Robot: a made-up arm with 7 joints. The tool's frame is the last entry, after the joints.
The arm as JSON. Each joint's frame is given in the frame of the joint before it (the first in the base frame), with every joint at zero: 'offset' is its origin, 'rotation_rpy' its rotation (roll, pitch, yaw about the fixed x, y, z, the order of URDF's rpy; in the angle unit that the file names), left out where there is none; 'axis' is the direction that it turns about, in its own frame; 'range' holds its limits. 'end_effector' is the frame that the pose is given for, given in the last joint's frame.
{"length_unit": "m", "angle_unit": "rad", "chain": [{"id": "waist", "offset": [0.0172, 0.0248, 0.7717], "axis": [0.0, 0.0, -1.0], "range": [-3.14, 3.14]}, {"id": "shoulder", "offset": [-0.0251, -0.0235, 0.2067], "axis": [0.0, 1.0, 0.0], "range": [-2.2, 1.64]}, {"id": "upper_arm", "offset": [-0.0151, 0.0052, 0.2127], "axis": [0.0, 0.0, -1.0], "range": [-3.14, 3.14]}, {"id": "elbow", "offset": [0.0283, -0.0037, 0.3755], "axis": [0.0, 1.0, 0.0], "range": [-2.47, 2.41]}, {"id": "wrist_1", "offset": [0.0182, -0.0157, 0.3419], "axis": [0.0, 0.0, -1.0], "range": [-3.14, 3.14]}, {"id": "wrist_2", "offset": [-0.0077, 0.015, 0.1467], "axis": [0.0, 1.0, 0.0], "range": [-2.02, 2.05]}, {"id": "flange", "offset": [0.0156, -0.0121, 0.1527], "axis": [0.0, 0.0, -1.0], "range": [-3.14, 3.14]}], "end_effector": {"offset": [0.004, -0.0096, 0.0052], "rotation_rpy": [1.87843, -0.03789, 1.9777]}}
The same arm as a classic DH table. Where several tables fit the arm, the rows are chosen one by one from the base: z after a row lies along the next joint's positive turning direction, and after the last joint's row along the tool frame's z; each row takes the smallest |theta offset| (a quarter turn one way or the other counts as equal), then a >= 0, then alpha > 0; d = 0 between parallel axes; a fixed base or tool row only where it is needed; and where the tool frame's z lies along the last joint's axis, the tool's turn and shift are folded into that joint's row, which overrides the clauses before.
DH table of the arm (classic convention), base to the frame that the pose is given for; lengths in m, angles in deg. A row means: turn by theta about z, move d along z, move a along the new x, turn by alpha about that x. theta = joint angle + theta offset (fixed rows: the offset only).
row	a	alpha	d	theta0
base (fixed)	0.0302	180.00	0.0000	55.26
waist	-0.0251	90.00	-0.9784	55.26
shoulder	-0.0151	-90.00	-0.0183	0.00
upper_arm	0.0283	90.00	-0.5882	0.00
elbow	0.0182	-90.00	-0.0194	0.00
wrist_1	-0.0077	90.00	-0.4886	0.00
wrist_2	0.0156	-90.00	0.0029	0.00
flange	0.0104	72.39	-0.1578	66.00
tool (fixed)	0.0000	0.00	-0.0003	-177.72
Joint limits (deg, base to tool): -179.91..179.91 -126.05..93.97 -179.91..179.91 -141.52..138.08 -179.91..179.91 -115.74..117.46 -179.91..179.91

